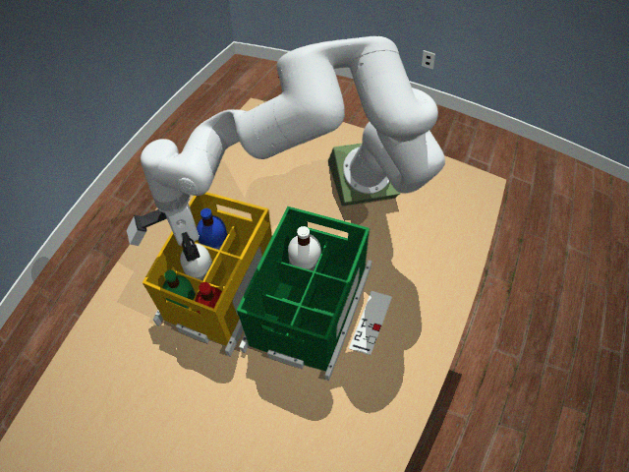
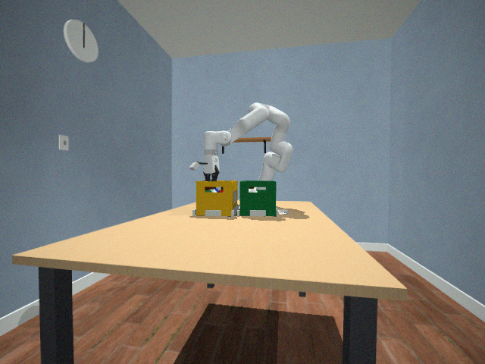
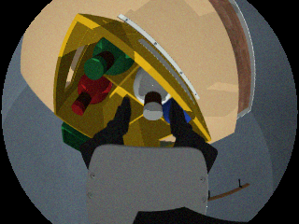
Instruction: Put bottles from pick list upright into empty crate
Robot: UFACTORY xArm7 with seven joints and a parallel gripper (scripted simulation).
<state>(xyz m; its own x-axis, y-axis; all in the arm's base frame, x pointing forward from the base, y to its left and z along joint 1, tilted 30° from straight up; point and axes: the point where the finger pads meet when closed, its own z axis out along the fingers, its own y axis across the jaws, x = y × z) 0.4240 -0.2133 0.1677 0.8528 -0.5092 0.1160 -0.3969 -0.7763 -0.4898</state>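
Now: hand 20 mm past the yellow crate, 40 mm to the right of it and 80 mm above it. From my hand the other things lie so: green-labelled bottle (80 mm ahead, 30 mm to the left, 80 mm below); red-labelled bottle (50 mm ahead, 110 mm to the left, 80 mm below); blue bottle (80 mm behind, 30 mm to the right, 80 mm below).
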